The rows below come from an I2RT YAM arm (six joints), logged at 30 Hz.
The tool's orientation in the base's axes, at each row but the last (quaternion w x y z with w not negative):
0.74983 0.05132 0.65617 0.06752
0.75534 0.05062 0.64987 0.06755
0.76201 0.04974 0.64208 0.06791
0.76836 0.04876 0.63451 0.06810
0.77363 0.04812 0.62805 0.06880
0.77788 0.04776 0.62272 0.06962
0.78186 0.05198 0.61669 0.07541
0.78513 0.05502 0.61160 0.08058
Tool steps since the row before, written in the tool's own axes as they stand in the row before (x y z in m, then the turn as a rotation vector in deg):
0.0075 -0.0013 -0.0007 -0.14 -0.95 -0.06
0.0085 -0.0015 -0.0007 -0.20 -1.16 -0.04
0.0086 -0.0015 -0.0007 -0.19 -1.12 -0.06
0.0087 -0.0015 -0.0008 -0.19 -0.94 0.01
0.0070 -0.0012 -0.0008 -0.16 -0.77 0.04
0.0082 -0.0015 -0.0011 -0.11 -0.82 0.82
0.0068 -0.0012 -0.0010 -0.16 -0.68 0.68
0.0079 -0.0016 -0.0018 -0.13 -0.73 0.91
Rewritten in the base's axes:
0.0003 0.0000 -0.0076 -0.05 -0.96 -0.03
0.0006 -0.0001 -0.0086 -0.03 -1.18 0.00
0.0008 0.0000 -0.0087 -0.05 -1.14 -0.01
0.0009 0.0000 -0.0088 0.01 -0.96 0.03
0.0007 0.0000 -0.0071 0.04 -0.79 0.04
0.0008 -0.0001 -0.0084 0.82 -0.82 0.15
0.0006 0.0000 -0.0069 0.66 -0.69 0.19
0.0002 -0.0001 -0.0083 0.89 -0.73 0.21

